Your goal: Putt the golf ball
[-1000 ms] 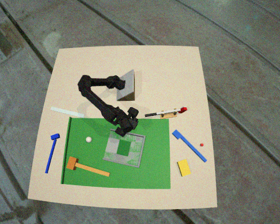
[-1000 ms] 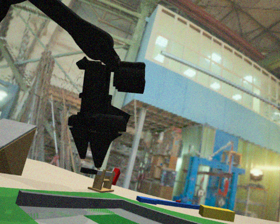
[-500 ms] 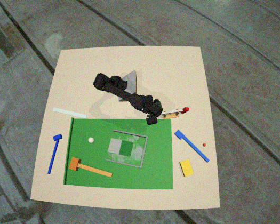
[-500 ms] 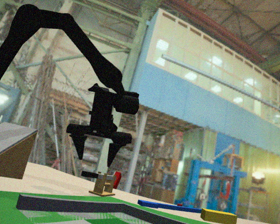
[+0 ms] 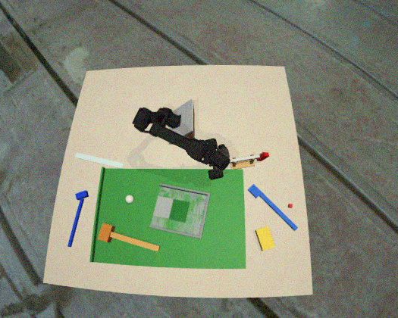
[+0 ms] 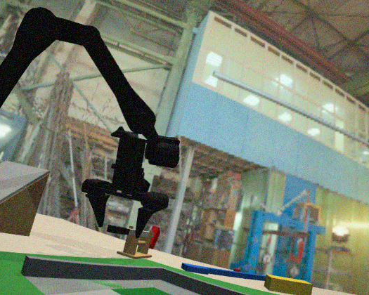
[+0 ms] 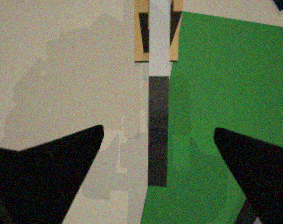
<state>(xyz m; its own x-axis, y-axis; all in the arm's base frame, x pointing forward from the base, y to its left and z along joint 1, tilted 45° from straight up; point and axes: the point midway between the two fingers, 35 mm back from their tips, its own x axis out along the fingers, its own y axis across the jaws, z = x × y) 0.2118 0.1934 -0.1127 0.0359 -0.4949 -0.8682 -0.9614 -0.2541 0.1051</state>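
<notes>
The wooden stand is 30 mm behind my gripper tip, 130 mm to the left of it and 20 mm below it. The rest, counted from my gripper tip: yellow block 330 mm ahead, 250 mm to the left, 40 mm below; then pale strip 10 mm ahead, 640 mm to the right, 60 mm below; then white golf ball 210 mm ahead, 410 mm to the right, 30 mm below.
</notes>
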